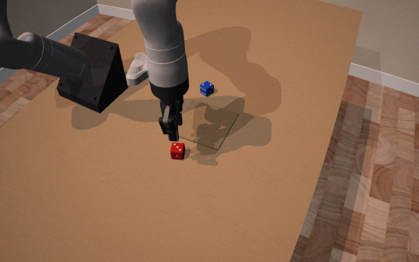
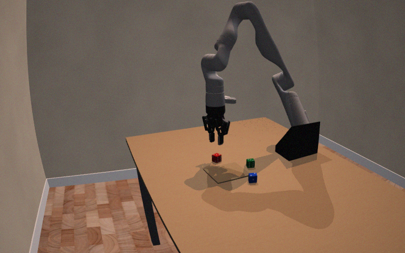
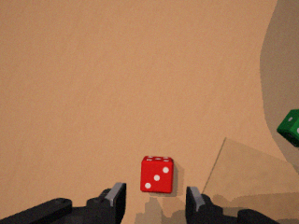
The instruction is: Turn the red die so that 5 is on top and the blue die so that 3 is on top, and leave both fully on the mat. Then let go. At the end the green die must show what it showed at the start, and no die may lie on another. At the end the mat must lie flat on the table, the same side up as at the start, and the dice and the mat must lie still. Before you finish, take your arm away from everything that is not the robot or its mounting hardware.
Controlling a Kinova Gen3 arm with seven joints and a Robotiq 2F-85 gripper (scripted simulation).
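My hand is 80 mm above the red die. Also, from my hand: thin tan mat: 10 mm behind, 120 mm to the left, 100 mm below; blue die: 80 mm behind, 230 mm to the left, 80 mm below; green die: 120 mm behind, 100 mm to the left, 80 mm below.
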